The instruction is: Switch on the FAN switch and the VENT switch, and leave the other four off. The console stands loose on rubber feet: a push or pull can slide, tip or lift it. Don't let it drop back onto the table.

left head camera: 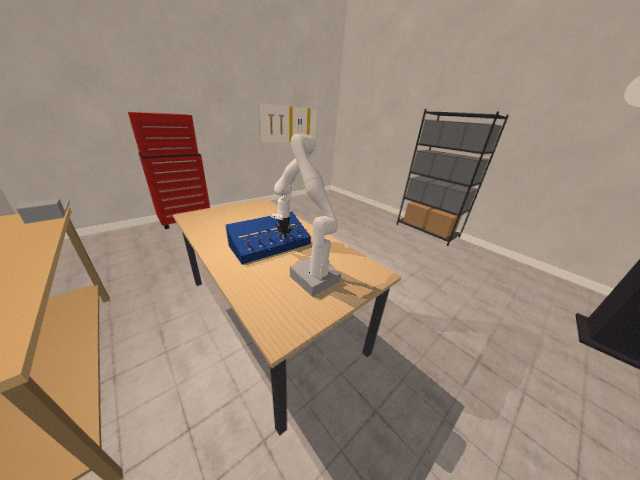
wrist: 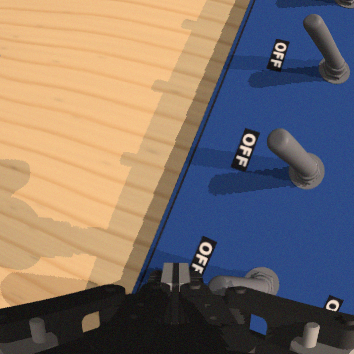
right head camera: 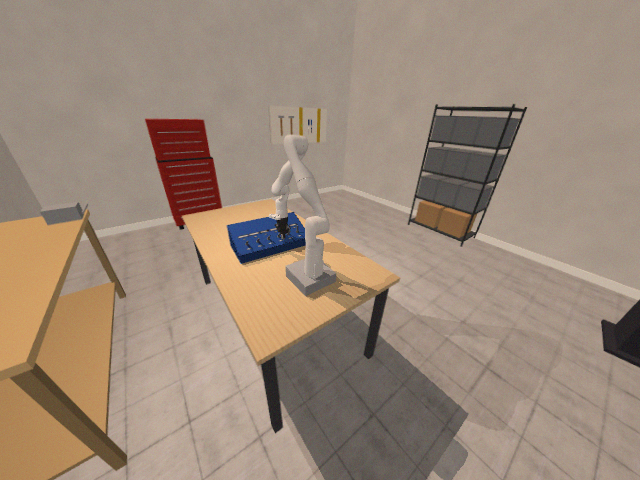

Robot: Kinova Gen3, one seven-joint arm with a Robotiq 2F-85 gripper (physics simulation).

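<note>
The blue console rests on the table, with a row of grey toggle levers. My gripper is shut and empty, pointing down over the console's near side, right of its middle in the head views. In the wrist view an upper lever and a middle lever lean toward their OFF labels. A lower lever points left, its tip close to the right of my fingertips; contact is unclear. The fingertips partly cover its OFF label. FAN and VENT names are not readable.
My arm's grey base stands on the wooden table, near the console. A second wooden bench stands at the left. A red cabinet and a shelf rack stand farther back.
</note>
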